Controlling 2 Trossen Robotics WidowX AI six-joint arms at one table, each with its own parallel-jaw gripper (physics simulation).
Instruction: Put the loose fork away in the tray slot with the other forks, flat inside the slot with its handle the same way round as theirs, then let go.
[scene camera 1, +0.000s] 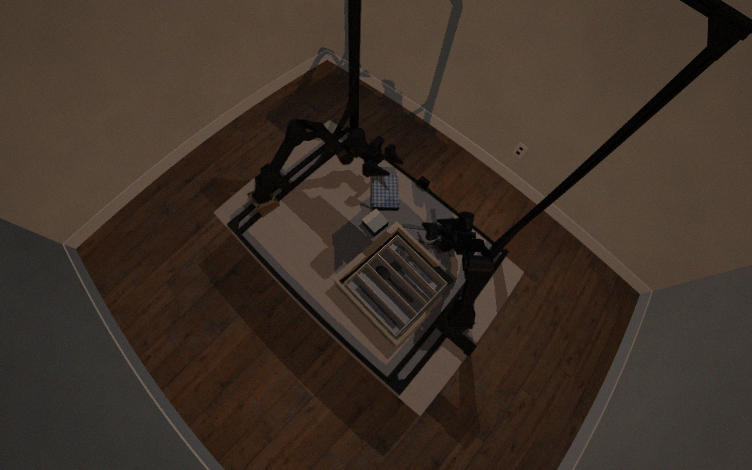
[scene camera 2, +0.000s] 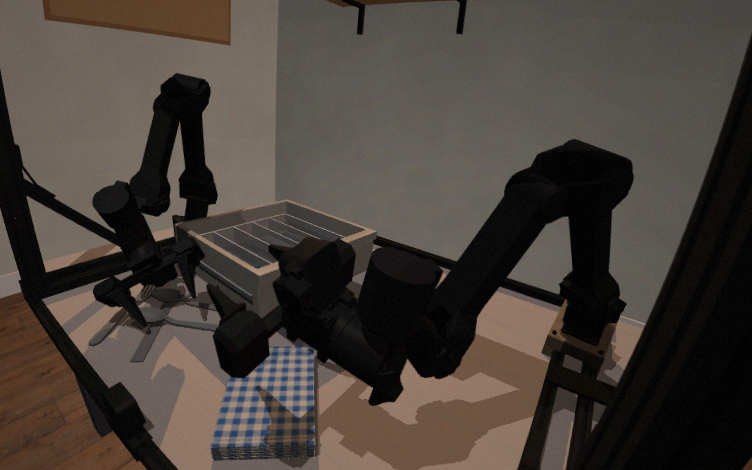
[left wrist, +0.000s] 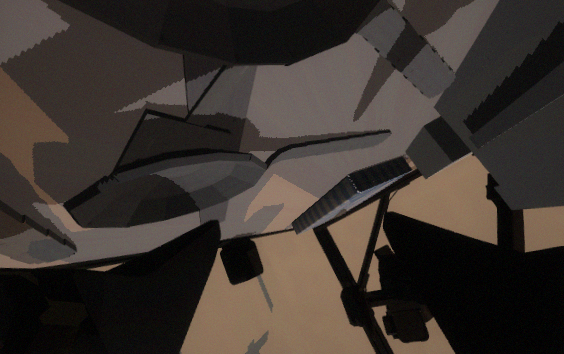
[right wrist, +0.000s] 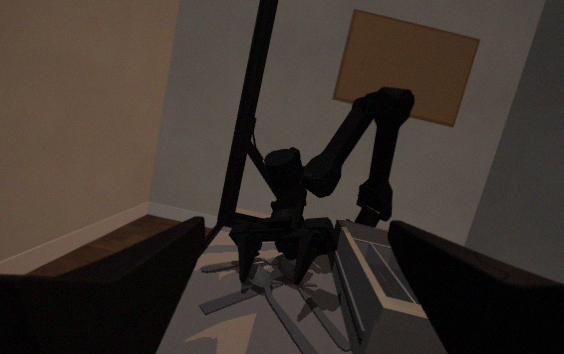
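Note:
The loose fork's tines (scene camera 2: 148, 290) show at the back of a loose cutlery pile; the rest is hidden by a spoon (scene camera 2: 168, 294) and my gripper. The wooden-rimmed tray (scene camera 1: 366, 253) (scene camera 2: 227, 253) (right wrist: 365, 266) stands beside the pile. Its long slots hold cutlery; in the dim light I cannot tell which slot has the forks. My left gripper (scene camera 2: 168, 309) (right wrist: 267, 282) (left wrist: 301, 224) is open, pointing down low over the pile, nothing between its fingers. My right gripper (scene camera 1: 392, 167) (scene camera 2: 240, 268) is open and empty, above the cloth stack's area.
A blue checked cloth stack (scene camera 1: 384, 191) (scene camera 2: 271, 387) lies near the pile. A pale block (scene camera 1: 375, 220) stands between the cloth and the tray. Another spoon (scene camera 2: 152, 314) (right wrist: 260, 275) and a flat handle (scene camera 2: 145, 344) (right wrist: 225, 301) lie in the pile.

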